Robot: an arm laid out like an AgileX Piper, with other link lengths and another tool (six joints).
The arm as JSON. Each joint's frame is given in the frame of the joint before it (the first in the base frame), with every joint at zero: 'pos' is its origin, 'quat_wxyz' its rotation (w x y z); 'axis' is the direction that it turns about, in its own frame. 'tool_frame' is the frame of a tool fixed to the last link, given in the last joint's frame.
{
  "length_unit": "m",
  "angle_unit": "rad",
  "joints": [
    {
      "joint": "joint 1",
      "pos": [
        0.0,
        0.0,
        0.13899
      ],
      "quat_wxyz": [
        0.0,
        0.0,
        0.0,
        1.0
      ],
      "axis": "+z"
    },
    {
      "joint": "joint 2",
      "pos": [
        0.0,
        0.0,
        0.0
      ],
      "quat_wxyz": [
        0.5,
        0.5,
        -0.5,
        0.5
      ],
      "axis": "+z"
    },
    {
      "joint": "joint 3",
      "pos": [
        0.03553,
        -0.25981,
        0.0
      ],
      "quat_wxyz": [
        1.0,
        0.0,
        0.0,
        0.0
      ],
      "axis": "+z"
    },
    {
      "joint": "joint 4",
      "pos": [
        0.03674,
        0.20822,
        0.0
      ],
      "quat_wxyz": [
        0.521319,
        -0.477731,
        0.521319,
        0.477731
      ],
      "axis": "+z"
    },
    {
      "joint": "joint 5",
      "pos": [
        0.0,
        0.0,
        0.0
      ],
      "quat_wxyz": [
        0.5,
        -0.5,
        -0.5,
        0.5
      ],
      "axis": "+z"
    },
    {
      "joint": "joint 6",
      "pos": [
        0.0,
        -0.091,
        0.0
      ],
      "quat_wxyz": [
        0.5,
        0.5,
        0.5,
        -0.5
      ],
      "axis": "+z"
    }
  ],
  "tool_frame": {
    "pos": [
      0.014,
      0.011,
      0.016
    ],
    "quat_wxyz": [
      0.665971,
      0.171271,
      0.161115,
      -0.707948
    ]
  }
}
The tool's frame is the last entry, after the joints.
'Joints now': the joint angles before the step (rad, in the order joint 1, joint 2, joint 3, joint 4, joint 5, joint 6). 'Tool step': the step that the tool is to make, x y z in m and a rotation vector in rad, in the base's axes. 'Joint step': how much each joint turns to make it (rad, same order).
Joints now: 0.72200 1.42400 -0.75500 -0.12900 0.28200 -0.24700
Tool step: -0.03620 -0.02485 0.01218 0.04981 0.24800 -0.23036
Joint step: 0.00003 -0.14500 0.00101 0.11398 0.30298 0.19305
